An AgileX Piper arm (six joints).
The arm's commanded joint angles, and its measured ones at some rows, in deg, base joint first. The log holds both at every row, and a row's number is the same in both.
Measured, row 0: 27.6 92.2 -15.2 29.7 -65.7 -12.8
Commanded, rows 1 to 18: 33.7 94.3 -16.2 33.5 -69.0 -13.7; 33.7 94.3 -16.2 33.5 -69.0 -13.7; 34.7 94.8 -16.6 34.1 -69.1 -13.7; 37.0 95.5 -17.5 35.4 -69.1 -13.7; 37.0 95.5 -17.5 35.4 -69.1 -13.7; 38.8 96.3 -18.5 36.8 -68.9 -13.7; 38.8 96.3 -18.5 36.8 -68.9 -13.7; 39.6 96.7 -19.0 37.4 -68.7 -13.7; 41.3 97.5 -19.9 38.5 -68.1 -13.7; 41.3 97.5 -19.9 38.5 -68.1 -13.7; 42.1 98.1 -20.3 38.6 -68.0 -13.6; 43.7 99.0 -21.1 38.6 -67.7 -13.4; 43.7 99.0 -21.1 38.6 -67.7 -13.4; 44.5 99.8 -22.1 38.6 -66.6 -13.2; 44.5 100.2 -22.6 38.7 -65.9 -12.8; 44.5 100.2 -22.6 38.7 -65.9 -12.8; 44.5 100.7 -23.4 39.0 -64.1 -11.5; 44.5 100.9 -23.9 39.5 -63.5 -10.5
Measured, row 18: 44.3 100.4 -22.4 38.7 -65.4 -12.5
